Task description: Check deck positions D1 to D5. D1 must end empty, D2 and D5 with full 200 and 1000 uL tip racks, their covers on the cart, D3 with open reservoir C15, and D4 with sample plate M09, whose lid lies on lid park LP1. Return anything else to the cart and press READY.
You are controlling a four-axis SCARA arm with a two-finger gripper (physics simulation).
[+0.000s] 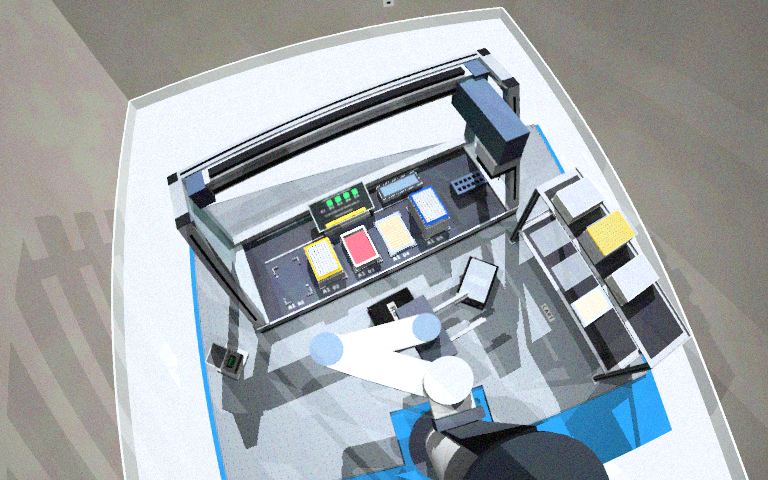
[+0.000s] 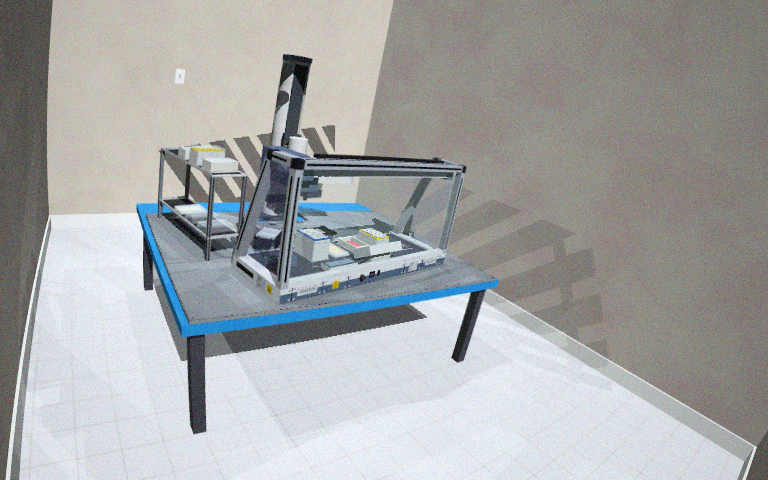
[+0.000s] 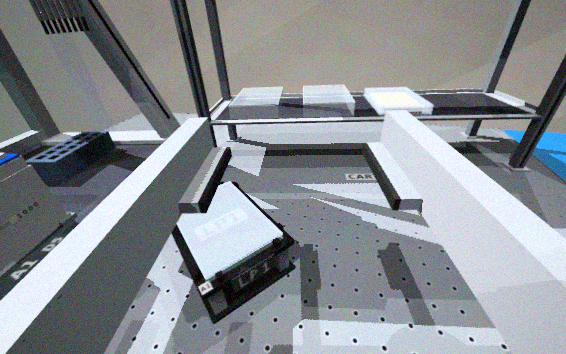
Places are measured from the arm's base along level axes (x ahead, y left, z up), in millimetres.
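Pixels of known places: gripper, fingertip midpoint: (image 1: 476, 305) (image 3: 295, 133).
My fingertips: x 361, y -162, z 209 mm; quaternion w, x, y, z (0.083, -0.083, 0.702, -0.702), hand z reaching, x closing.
Behind a point stands the place of what it marks.
My gripper (image 3: 295, 133) {x 361, y -162, z 209 mm} (image 1: 475, 307) {x 361, y -162, z 209 mm} is open and empty above the table, fingers pointing toward the cart (image 1: 525, 215) {x 577, y -404, z 217 mm} (image 3: 537, 125) {x 37, y -515, z 97 mm}. Lid park LP1 (image 1: 478, 280) {x 465, y -229, z 71 mm} (image 3: 232, 227) {x 447, y -218, z 71 mm} is beside the left fingertip, with a pale translucent sheet on it. D1 (image 1: 291, 280) {x 633, y 348, z 61 mm} is bare. D2 holds the yellow-rimmed tip rack (image 1: 323, 258) (image 2: 373, 234), D3 the open red reservoir (image 1: 359, 246) {x 682, y 104, z 74 mm} (image 2: 352, 243) {x 632, y 128, z 65 mm}, D4 the cream sample plate (image 1: 395, 233) {x 694, y -20, z 75 mm}, D5 the blue-rimmed tip rack (image 1: 430, 207) (image 2: 314, 242). The status panel (image 1: 341, 206) {x 813, y 128, z 127 mm} shows several green lights.
The cart's lower shelf holds two clear covers (image 1: 546, 234) {x 526, y -483, z 138 mm} (image 3: 257, 100) {x 502, y -463, z 138 mm} and a cream plate (image 1: 591, 307) {x 253, y -540, z 129 mm} (image 3: 398, 99) {x 256, y -525, z 129 mm}. Above are two white boxes and a yellow-topped rack (image 1: 610, 230) {x 388, y -517, z 433 mm}. A black stand (image 1: 382, 308) {x 465, y 85, z 63 mm} is near the arm; a small box (image 1: 231, 361) {x 402, y 585, z 106 mm} stands far left.
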